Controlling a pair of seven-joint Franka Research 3 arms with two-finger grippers.
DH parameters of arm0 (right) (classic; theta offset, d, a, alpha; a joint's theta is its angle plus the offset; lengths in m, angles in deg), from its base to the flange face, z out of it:
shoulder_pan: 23.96 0.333 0 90
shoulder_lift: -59.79 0 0 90
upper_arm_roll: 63.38 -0.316 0.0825 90
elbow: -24.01 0 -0.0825 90
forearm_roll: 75.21 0.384 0 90
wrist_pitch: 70.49 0 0.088 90
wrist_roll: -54.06 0.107 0 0
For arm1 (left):
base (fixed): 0 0 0 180
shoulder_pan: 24.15 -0.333 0 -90
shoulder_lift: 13.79 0 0 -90
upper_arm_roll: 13.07 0.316 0.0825 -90
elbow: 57.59 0 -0.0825 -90
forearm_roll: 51.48 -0.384 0 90
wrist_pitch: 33.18 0 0.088 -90
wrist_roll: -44.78 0.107 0 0
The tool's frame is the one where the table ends.
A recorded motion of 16 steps. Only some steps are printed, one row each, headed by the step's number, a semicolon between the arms.
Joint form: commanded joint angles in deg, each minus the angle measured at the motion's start. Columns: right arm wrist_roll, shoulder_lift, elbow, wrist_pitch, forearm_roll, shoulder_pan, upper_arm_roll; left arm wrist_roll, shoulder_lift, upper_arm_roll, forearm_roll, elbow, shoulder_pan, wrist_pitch.
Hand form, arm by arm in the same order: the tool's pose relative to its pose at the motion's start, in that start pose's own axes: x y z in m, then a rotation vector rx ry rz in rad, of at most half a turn. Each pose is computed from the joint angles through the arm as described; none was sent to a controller.
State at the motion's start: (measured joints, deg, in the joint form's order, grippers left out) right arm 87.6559 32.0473 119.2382 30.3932 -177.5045 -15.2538 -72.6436; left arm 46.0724 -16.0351 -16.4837 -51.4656 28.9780 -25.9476 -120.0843
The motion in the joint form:
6: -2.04 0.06 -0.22 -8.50 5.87 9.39 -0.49; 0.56 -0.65 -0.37 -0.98 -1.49 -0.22 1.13
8: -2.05 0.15 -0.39 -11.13 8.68 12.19 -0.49; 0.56 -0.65 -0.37 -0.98 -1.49 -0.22 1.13
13: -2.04 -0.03 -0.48 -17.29 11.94 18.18 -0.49; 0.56 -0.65 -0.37 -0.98 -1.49 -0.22 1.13
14: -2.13 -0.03 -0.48 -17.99 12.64 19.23 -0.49; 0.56 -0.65 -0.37 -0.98 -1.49 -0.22 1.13
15: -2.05 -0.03 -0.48 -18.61 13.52 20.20 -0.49; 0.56 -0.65 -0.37 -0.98 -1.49 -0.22 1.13
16: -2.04 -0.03 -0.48 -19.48 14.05 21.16 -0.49; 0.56 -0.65 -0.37 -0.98 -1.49 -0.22 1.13
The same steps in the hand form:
6: 0.0205 0.0028 -0.0976 0.0082 -0.0086 -0.0180; 0.0015 -0.0008 -0.0042 0.0160 -0.0054 0.0112
8: 0.0219 0.0035 -0.1257 0.0248 -0.0248 -0.0135; 0.0015 -0.0008 -0.0042 0.0160 -0.0054 0.0112
13: 0.0213 0.0027 -0.1854 0.0162 -0.0416 -0.0204; 0.0015 -0.0008 -0.0042 0.0160 -0.0054 0.0112
14: 0.0209 0.0022 -0.1964 0.0200 -0.0401 -0.0236; 0.0015 -0.0008 -0.0042 0.0160 -0.0054 0.0112
15: 0.0201 0.0013 -0.2067 0.0270 -0.0404 -0.0244; 0.0015 -0.0008 -0.0042 0.0160 -0.0054 0.0112
16: 0.0192 0.0013 -0.2164 0.0266 -0.0414 -0.0260; 0.0015 -0.0008 -0.0042 0.0160 -0.0054 0.0112

